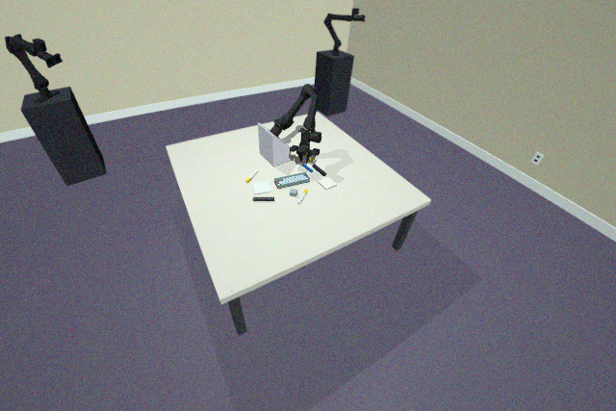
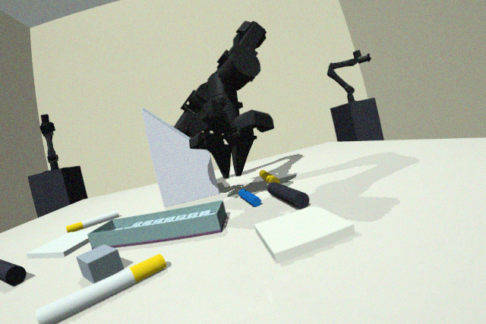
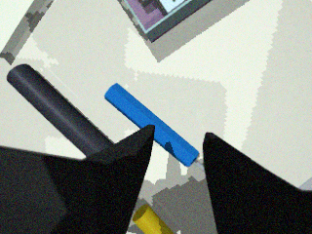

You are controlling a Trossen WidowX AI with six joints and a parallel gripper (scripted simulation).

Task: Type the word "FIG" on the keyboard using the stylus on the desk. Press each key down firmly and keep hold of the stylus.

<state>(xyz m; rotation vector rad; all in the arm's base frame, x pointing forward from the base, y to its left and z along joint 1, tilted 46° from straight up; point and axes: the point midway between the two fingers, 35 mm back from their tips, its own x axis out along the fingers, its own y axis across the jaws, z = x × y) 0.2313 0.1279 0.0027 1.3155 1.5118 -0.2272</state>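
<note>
Right now the blue stylus is 20 mm behind my gripper tip, 20 mm to the left of it and 40 mm below it. From my gripper tip the other things lie so: F key 50 mm ahead, 160 mm to the right, 40 mm below; then grey cube 170 mm ahead, 190 mm to the right, 40 mm below.
</note>
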